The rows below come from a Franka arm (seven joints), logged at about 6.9 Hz.
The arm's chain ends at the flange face. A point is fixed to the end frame.
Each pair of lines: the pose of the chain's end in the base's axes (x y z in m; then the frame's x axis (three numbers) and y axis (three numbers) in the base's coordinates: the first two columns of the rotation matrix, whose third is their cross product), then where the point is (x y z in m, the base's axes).
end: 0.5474, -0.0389, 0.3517, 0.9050, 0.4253, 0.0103, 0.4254, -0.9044, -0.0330
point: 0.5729 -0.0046 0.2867
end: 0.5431, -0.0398, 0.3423, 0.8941, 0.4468, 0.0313, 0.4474, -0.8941, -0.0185
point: 0.5694 -0.0052 0.2778
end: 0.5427, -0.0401, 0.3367, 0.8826, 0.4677, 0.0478, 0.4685, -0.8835, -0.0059
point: 0.5695 -0.0051 0.2726
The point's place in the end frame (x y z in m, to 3 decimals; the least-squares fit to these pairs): 0.037 -0.018 0.066
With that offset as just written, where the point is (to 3 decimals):
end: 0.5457, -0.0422, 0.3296, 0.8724, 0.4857, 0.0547, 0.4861, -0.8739, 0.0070
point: 0.573 -0.007 0.266
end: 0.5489, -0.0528, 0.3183, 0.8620, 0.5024, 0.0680, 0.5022, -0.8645, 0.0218
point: 0.576 -0.018 0.255
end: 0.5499, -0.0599, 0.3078, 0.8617, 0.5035, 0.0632, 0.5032, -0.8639, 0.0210
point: 0.577 -0.025 0.244
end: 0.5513, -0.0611, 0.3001, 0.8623, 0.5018, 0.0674, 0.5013, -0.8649, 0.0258
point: 0.579 -0.026 0.236
